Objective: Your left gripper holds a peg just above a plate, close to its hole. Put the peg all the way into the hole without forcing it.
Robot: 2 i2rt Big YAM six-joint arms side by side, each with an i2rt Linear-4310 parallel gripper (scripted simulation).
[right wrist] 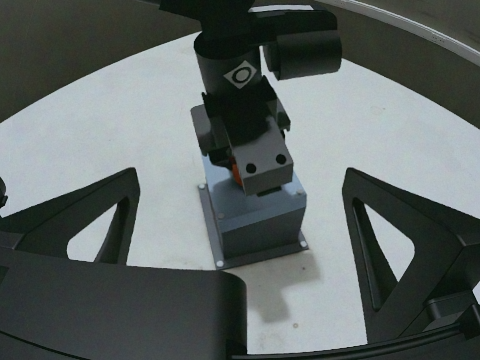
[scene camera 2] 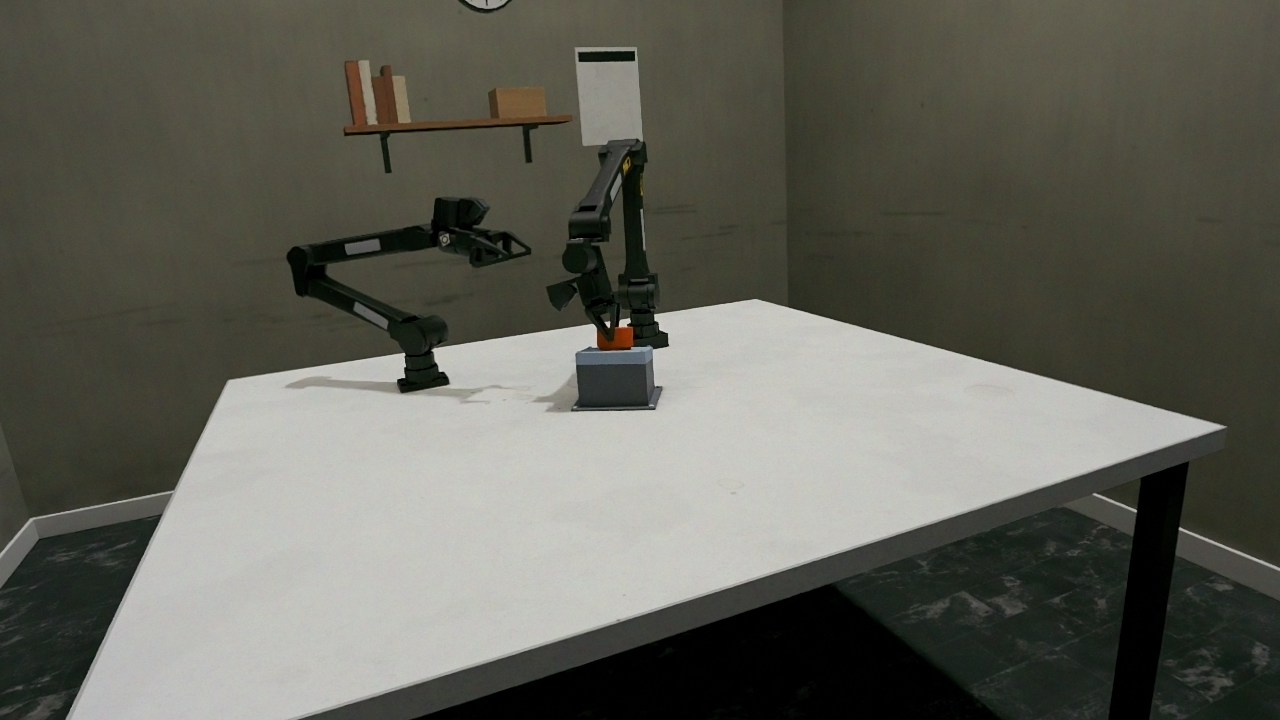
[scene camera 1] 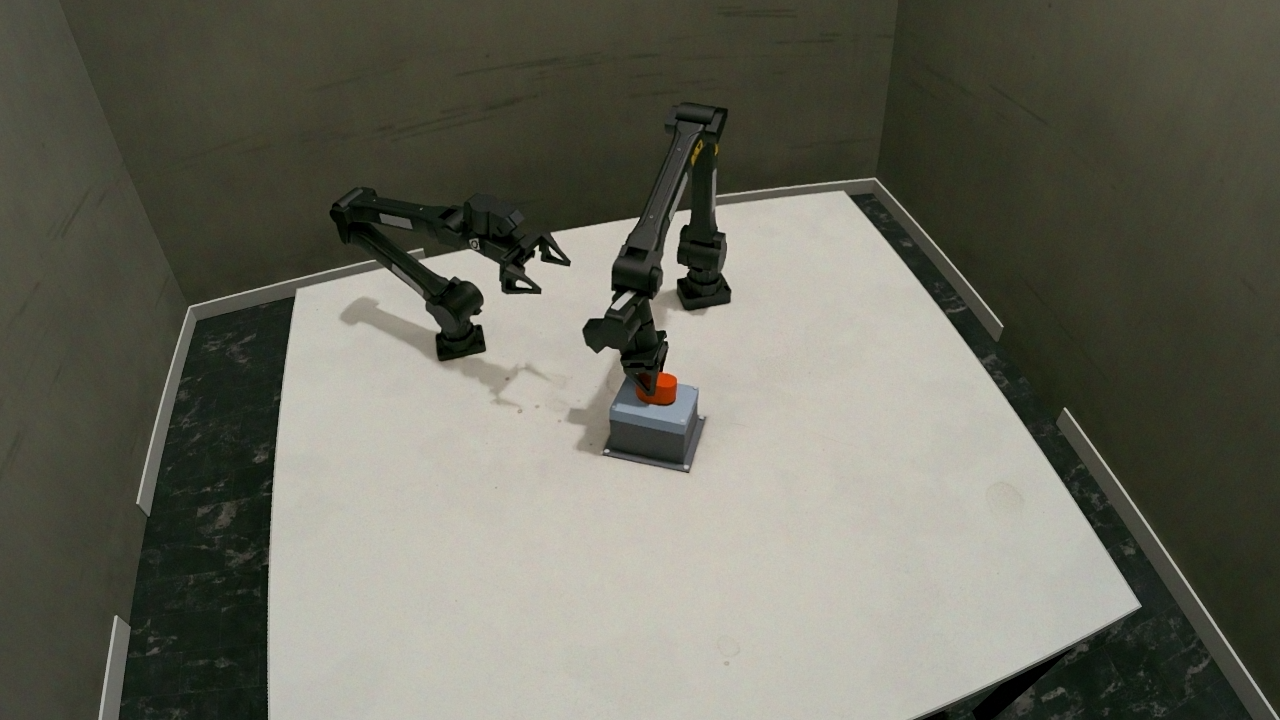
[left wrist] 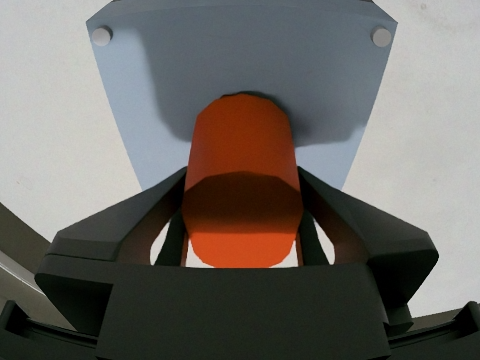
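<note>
Orange peg (scene camera 1: 666,387), (left wrist: 242,205). Left gripper (scene camera 1: 653,388), (scene camera 2: 612,340), (left wrist: 242,177), (right wrist: 246,161). Right gripper (scene camera 1: 556,277), (scene camera 2: 520,254), (right wrist: 240,178). Plate (left wrist: 159,72). Dark grey box (right wrist: 281,235).
</note>
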